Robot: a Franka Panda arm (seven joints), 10 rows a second.
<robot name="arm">
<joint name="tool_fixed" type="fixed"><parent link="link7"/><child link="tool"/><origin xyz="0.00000 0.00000 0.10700" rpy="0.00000 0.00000 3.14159"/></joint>
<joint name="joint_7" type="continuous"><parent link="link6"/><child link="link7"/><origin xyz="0.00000 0.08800 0.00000" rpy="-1.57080 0.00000 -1.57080"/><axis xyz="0 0 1"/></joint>
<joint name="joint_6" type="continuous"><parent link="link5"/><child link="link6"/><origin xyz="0.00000 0.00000 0.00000" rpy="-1.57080 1.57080 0.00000"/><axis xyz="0 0 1"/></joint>
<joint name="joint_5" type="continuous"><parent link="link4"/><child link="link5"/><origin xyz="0.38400 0.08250 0.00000" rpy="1.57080 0.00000 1.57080"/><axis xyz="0 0 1"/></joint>
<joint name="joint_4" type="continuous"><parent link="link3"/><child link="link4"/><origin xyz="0.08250 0.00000 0.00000" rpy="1.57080 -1.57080 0.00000"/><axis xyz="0 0 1"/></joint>
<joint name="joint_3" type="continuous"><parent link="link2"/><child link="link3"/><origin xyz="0.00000 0.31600 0.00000" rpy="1.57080 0.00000 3.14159"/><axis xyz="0 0 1"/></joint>
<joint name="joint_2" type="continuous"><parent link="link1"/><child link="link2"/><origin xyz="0.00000 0.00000 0.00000" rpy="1.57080 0.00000 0.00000"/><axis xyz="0 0 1"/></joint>
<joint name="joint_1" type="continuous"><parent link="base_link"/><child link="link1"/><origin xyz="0.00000 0.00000 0.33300" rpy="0.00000 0.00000 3.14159"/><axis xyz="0 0 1"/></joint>
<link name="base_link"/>
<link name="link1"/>
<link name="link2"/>
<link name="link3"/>
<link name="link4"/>
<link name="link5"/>
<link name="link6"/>
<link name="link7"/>
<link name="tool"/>
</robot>
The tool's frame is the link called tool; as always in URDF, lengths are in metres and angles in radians. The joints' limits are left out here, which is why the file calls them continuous.
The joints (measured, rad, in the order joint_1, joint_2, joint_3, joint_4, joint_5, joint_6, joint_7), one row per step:
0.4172, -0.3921, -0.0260, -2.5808, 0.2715, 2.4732, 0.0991
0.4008, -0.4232, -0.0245, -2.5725, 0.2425, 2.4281, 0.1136
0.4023, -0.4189, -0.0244, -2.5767, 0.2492, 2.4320, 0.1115
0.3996, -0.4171, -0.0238, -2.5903, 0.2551, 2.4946, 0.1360
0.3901, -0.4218, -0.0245, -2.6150, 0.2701, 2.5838, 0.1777
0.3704, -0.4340, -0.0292, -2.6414, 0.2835, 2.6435, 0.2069
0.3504, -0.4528, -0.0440, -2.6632, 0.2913, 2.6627, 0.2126
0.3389, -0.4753, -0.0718, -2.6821, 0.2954, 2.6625, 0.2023
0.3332, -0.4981, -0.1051, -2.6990, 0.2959, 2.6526, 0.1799
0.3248, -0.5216, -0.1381, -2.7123, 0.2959, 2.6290, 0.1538
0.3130, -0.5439, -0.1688, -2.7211, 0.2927, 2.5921, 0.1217
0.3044, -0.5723, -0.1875, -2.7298, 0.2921, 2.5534, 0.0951
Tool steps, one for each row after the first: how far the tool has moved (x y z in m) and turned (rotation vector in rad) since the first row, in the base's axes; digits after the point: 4 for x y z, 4 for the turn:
-0.0024, -0.0062, 0.0123, -0.0146, 0.0010, -0.0025
-0.0028, -0.0057, 0.0089, -0.0122, 0.0067, -0.0034
0.0000, -0.0079, 0.0086, 0.0062, -0.0299, -0.0454
0.0027, -0.0152, 0.0090, 0.0412, -0.0794, -0.1224
0.0037, -0.0285, 0.0085, 0.0682, -0.1099, -0.1945
0.0031, -0.0452, 0.0080, 0.0829, -0.1194, -0.2424
0.0013, -0.0627, 0.0077, 0.0942, -0.1197, -0.2724
-0.0013, -0.0793, 0.0069, 0.1018, -0.1159, -0.2854
-0.0046, -0.0957, 0.0062, 0.1087, -0.1040, -0.2931
-0.0083, -0.1113, 0.0054, 0.1115, -0.0857, -0.2903
-0.0140, -0.1209, 0.0070, 0.1174, -0.0710, -0.2785

